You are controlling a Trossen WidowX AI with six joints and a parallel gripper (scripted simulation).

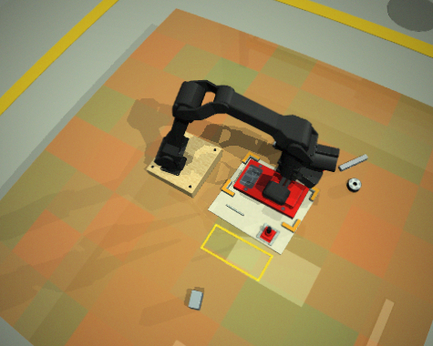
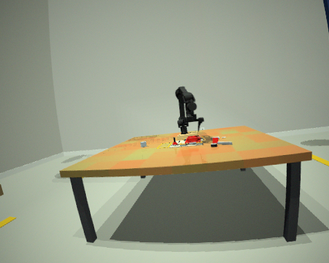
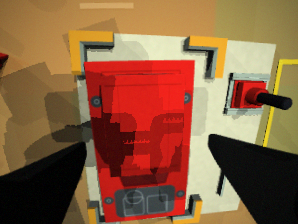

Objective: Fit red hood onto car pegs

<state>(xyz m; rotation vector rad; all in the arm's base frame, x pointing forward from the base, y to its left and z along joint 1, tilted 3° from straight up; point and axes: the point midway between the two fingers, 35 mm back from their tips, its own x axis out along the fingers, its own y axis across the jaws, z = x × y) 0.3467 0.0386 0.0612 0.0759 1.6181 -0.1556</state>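
Now: the red hood 40 mm below my gripper tip. Also, from my gripper tip: grey engine block (60 mm below, 10 mm to the left); then silver wheel (190 mm ahead, 110 mm to the left, 70 mm below).
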